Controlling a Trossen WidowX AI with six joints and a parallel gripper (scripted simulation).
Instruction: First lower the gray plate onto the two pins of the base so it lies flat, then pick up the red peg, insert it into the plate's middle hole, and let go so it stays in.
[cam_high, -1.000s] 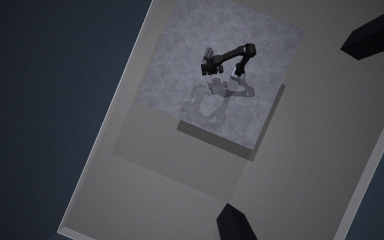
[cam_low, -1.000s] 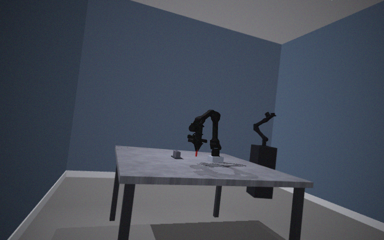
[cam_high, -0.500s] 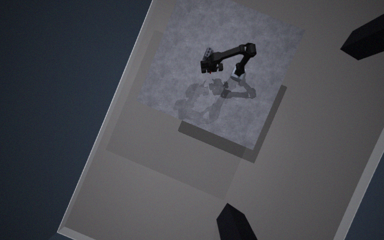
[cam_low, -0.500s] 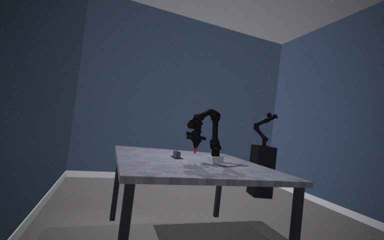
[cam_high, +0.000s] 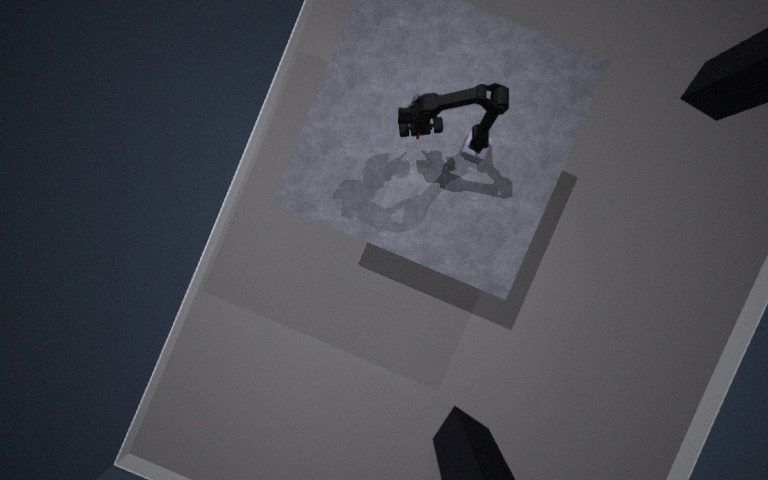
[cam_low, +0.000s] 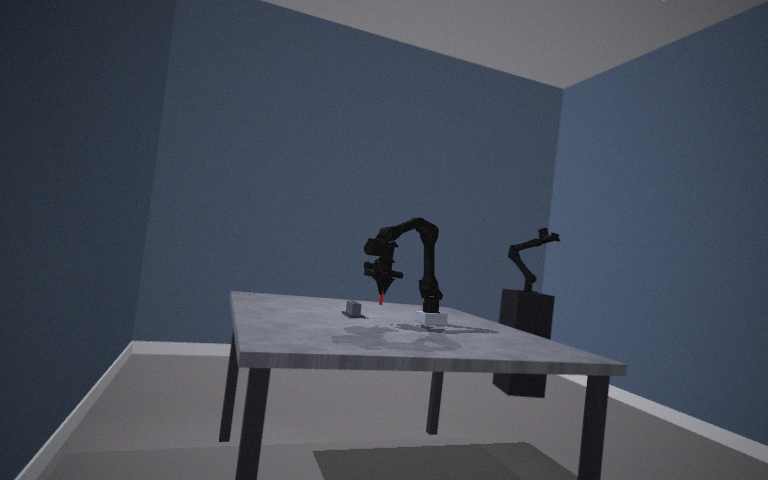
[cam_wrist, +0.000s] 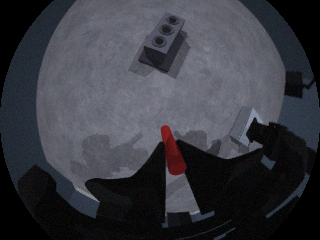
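The gray plate lies 9 cm ahead of my gripper tip, 14 cm to the right of it and 7 cm below it. The rest, counted from my gripper tip: red peg right at my gripper tip; dark base 9 cm ahead, 14 cm to the right, 11 cm below.
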